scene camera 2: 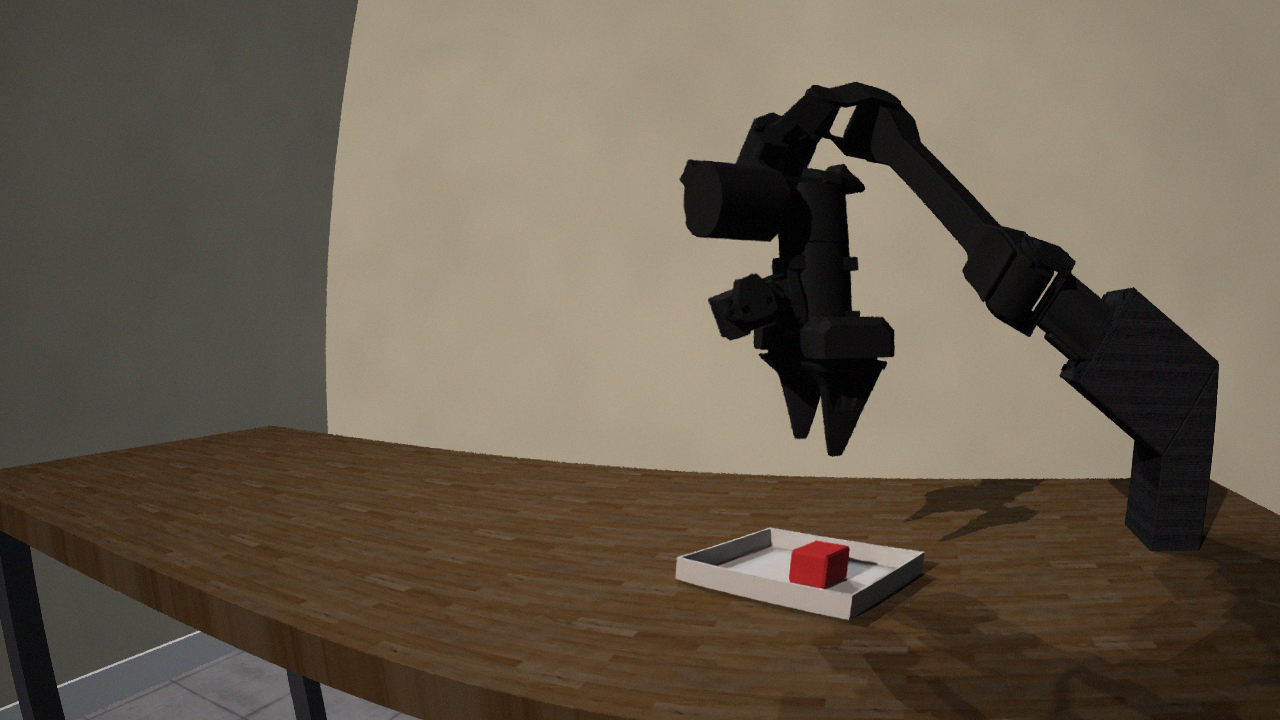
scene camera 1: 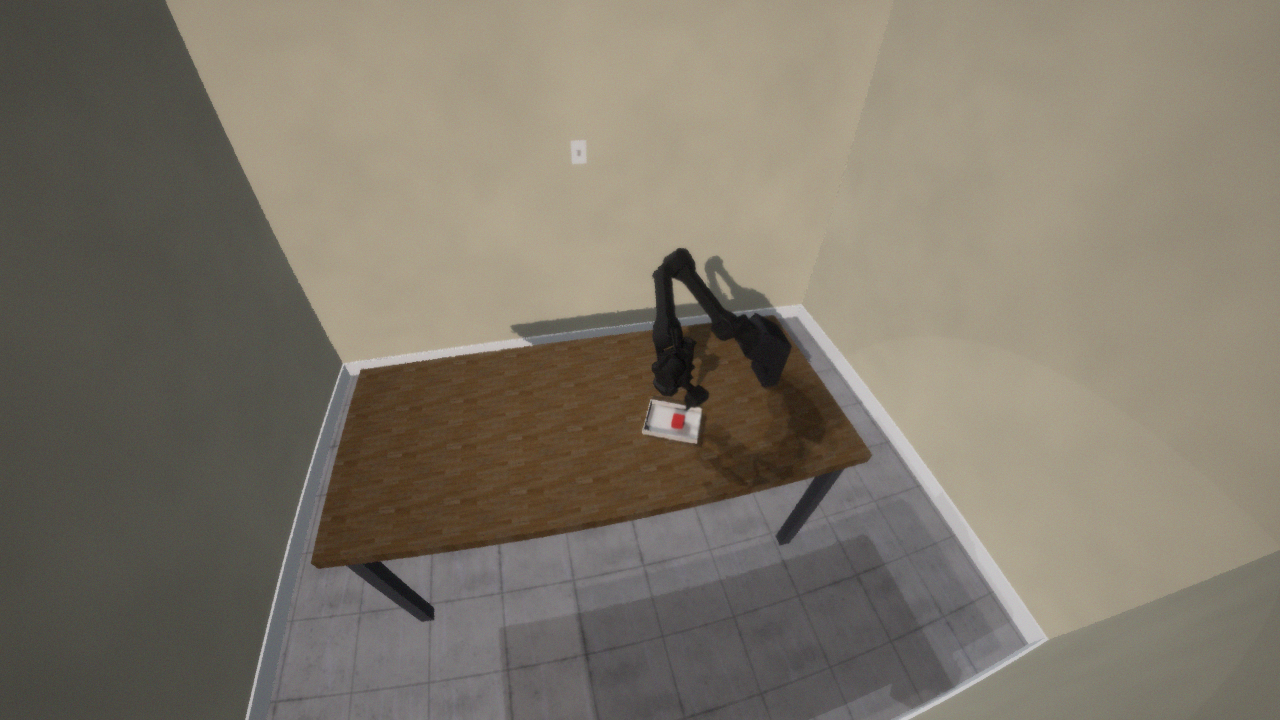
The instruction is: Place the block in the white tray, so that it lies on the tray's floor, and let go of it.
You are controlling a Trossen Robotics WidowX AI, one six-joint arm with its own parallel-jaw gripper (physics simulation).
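Seen in the pictures: gripper, fingertip midpoint: [scene camera 2: 817, 446] [scene camera 1: 677, 400]; arm's base, origin of the base link: [scene camera 2: 1094, 333] [scene camera 1: 750, 334].
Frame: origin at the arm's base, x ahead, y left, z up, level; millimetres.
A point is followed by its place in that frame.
Note:
A red block [scene camera 1: 677, 420] {z -177, x 285, y 141 mm} [scene camera 2: 818, 565] {z -186, x 279, y 155 mm} lies flat on the floor of the white tray, apart from the gripper. The shallow white tray [scene camera 1: 669, 437] {z -201, x 323, y 180 mm} [scene camera 2: 760, 592] {z -202, x 321, y 181 mm} sits on the wooden table, its walls standing around the block. My black gripper [scene camera 2: 818, 445] {z -95, x 290, y 126 mm} points down and hangs well above the tray in the scene camera 2 view. Its two fingers are apart, open, with nothing between them. In the scene camera 1 view the arm hides most of the gripper, just behind the tray.
The wooden table [scene camera 1: 501, 447] {z -209, x 827, y 88 mm} [scene camera 2: 402, 537] {z -209, x 669, y 132 mm} carries the tray and the arm's base [scene camera 1: 768, 349] {z -23, x -42, y 58 mm} [scene camera 2: 1163, 429] {z -88, x -67, y 60 mm}, which stands to the right of the tray. A wall rises behind the table's back edge. The arm arches over from the base to above the tray.

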